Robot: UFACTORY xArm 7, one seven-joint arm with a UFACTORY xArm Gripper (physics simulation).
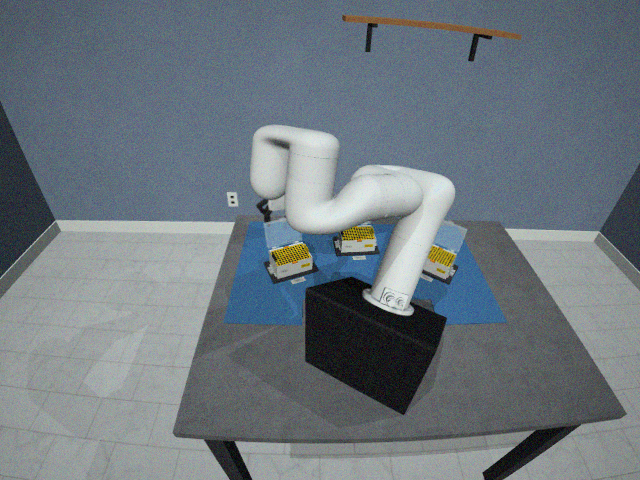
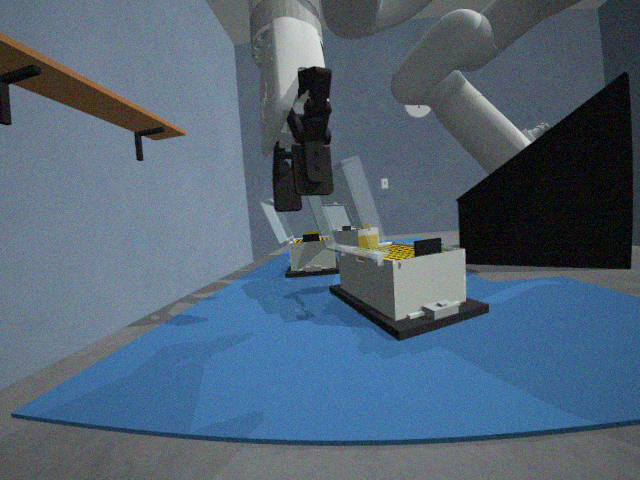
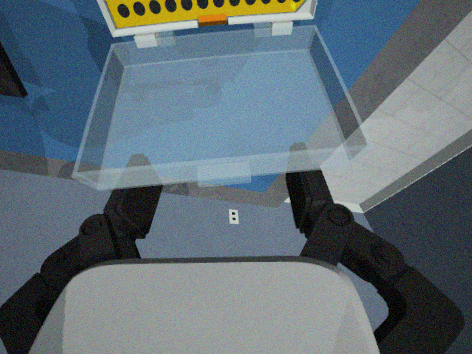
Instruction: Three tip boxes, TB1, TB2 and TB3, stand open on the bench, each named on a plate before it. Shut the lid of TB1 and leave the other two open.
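Frame: origin at the arm's base, x down, y back, z left, level; centimetres.
Seen in the pictures: gripper, fingertip midpoint: (image 1: 280, 222) (image 2: 299, 204) (image 3: 219, 164); arm's base at its link origin: (image 1: 387, 303) (image 2: 514, 164).
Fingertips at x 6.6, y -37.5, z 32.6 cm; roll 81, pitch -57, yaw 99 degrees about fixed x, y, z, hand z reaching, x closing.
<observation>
Pixels of each thing's top centre, then the offset from my fingertips to it. Level surfaces: height alone.
- left tip box at its top centre: (image 2: 401, 243) (image 1: 291, 254) dx +5.1, dy +10.1, dz -5.4 cm
- middle box at its top centre: (image 2: 317, 236) (image 1: 357, 233) dx +5.1, dy -4.3, dz -26.4 cm
- right box at its top centre: (image 2: 359, 227) (image 1: 436, 254) dx +5.1, dy +3.4, dz -53.0 cm
- blue mat at its surface level: dx +11.7 cm
The left tip box (image 1: 291, 268) (image 2: 429, 284) (image 3: 160, 11) stands open; its clear lid (image 1: 281, 233) (image 2: 362, 196) (image 3: 215, 110) is raised and leans back. The middle box (image 1: 357, 245) (image 2: 312, 255) stands open, its lid (image 2: 275, 222) tilted back. The right box (image 1: 439, 267) is open with its lid (image 1: 452, 235) up, and is partly behind the arm. The name plates are too small to read, so I cannot tell which box is TB1. My gripper (image 1: 265, 212) (image 2: 301, 200) (image 3: 219, 164) is open and empty at the left lid's upper edge. Both fingertips show through the clear lid; contact is unclear.
The boxes stand on dark bases on a blue mat (image 1: 258, 310) (image 2: 310, 392). The black robot pedestal (image 1: 367, 346) (image 2: 568, 206) stands in front of them. A wooden shelf (image 1: 431, 25) (image 2: 93, 93) is on the back wall. The arm passes above the middle and right boxes.
</observation>
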